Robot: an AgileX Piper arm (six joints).
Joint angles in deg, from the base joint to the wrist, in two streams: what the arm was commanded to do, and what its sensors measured. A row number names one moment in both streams.
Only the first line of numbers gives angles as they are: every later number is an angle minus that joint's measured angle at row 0.
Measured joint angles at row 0:
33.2 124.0 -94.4 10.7 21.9 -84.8
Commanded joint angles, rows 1 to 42:
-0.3 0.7 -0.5 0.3 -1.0 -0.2
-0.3 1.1 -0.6 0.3 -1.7 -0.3
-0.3 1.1 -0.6 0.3 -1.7 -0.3
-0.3 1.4 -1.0 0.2 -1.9 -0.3
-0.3 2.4 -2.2 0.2 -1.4 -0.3
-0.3 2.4 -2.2 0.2 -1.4 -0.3
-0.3 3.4 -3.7 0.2 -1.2 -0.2
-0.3 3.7 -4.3 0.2 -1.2 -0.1
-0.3 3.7 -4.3 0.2 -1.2 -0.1
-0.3 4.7 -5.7 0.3 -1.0 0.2
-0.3 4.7 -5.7 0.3 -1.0 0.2
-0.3 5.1 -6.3 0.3 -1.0 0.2
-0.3 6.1 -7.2 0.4 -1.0 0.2
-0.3 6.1 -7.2 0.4 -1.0 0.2
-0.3 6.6 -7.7 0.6 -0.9 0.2
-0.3 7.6 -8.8 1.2 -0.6 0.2
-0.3 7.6 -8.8 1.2 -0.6 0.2
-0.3 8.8 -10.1 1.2 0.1 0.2
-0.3 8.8 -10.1 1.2 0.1 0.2
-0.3 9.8 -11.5 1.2 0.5 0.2
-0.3 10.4 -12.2 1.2 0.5 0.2
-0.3 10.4 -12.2 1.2 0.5 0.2
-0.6 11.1 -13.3 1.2 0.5 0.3
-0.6 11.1 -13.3 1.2 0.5 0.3
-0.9 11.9 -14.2 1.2 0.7 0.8
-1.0 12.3 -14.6 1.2 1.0 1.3
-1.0 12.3 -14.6 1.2 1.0 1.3
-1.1 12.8 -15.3 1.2 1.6 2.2
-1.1 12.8 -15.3 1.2 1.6 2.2
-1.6 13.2 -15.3 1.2 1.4 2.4
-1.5 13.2 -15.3 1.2 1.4 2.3
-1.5 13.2 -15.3 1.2 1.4 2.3
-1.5 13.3 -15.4 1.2 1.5 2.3
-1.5 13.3 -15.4 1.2 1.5 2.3
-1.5 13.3 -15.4 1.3 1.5 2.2
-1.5 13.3 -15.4 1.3 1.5 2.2
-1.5 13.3 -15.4 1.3 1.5 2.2
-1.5 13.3 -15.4 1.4 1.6 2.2
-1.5 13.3 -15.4 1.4 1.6 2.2
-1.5 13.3 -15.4 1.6 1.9 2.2
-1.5 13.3 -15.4 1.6 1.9 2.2
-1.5 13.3 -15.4 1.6 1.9 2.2
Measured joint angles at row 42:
-1.3 13.3 -14.8 1.5 3.6 2.1
